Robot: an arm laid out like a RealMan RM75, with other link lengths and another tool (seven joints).
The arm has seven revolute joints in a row. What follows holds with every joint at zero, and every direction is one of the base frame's. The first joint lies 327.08 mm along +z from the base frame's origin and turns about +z. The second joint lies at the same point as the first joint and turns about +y. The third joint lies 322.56 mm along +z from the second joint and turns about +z. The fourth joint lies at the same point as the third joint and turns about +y. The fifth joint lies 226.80 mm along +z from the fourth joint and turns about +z. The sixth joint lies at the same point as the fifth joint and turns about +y. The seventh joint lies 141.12 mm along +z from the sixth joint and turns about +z. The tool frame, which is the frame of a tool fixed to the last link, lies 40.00 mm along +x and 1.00 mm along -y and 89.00 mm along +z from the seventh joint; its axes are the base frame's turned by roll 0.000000, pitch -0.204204 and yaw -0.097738 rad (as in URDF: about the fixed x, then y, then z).
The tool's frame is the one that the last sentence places.
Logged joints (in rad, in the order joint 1, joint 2, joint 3, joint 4, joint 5, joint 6, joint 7), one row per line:
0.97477, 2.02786, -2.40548, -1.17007, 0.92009, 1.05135, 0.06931
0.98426, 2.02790, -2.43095, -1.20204, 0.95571, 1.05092, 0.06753
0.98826, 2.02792, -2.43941, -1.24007, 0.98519, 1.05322, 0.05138
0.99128, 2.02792, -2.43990, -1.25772, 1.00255, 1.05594, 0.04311
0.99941, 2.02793, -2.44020, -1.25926, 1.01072, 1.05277, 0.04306
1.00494, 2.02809, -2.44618, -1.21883, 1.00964, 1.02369, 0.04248
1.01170, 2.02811, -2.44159, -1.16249, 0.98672, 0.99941, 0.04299
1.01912, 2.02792, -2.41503, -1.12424, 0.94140, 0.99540, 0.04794
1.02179, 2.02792, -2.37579, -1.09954, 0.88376, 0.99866, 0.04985
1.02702, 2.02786, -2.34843, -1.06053, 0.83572, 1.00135, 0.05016
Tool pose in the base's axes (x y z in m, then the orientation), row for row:
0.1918, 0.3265, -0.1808, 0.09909, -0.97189, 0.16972, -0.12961
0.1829, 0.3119, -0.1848, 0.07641, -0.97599, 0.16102, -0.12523
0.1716, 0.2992, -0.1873, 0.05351, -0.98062, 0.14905, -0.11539
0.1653, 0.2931, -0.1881, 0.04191, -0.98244, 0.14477, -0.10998
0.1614, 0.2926, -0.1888, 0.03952, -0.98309, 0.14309, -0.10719
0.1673, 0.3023, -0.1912, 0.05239, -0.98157, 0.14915, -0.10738
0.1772, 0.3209, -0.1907, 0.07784, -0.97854, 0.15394, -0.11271
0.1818, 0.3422, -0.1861, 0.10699, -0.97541, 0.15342, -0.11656
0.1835, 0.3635, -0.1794, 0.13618, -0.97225, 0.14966, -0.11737
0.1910, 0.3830, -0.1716, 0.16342, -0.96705, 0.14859, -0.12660
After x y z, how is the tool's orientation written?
As a quaternion, w x y z.
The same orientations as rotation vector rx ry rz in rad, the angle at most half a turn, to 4 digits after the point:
-2.8745, 0.5020, -0.3833
-2.9254, 0.4826, -0.3754
-2.9800, 0.4529, -0.3507
-3.0067, 0.4431, -0.3366
-3.0131, 0.4386, -0.3285
-2.9849, 0.4536, -0.3265
-2.9306, 0.4610, -0.3375
-2.8717, 0.4517, -0.3432
-2.8150, 0.4333, -0.3398
-2.7577, 0.4237, -0.3610

